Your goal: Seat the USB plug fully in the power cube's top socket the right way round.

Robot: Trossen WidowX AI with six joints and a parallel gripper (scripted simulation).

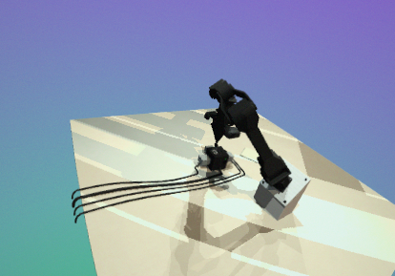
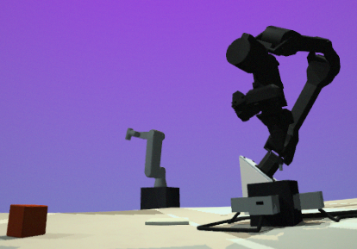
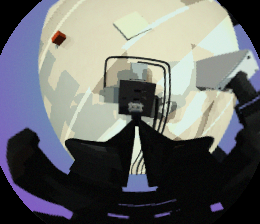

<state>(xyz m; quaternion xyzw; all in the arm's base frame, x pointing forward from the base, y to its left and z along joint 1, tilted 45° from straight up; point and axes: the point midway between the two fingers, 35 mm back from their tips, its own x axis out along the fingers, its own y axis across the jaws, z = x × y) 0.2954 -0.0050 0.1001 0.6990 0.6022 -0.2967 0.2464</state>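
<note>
The USB plug lies 20 mm below my gripper tip. Round my gripper tip: red block 270 mm ahead, 330 mm to the right, 110 mm below.
</note>
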